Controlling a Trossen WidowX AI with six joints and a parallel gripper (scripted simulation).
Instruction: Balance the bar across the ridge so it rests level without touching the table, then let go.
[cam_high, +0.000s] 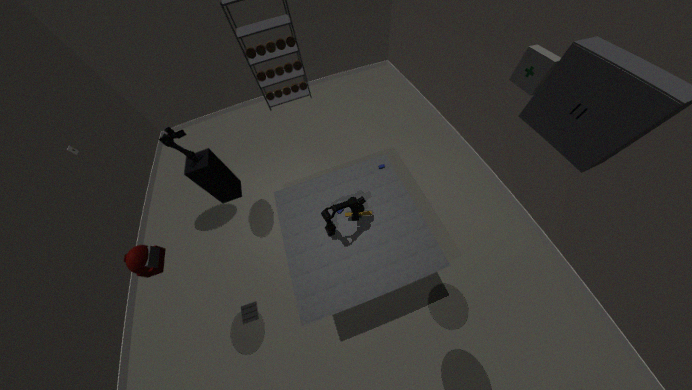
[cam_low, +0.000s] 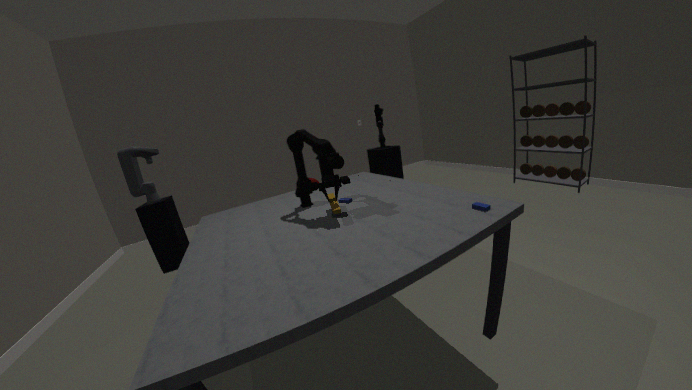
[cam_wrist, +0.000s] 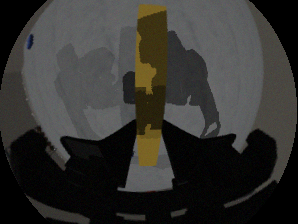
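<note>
Right now the yellow bar is 3 cm ahead of my gripper tip and 1 cm to the right of it.
</note>
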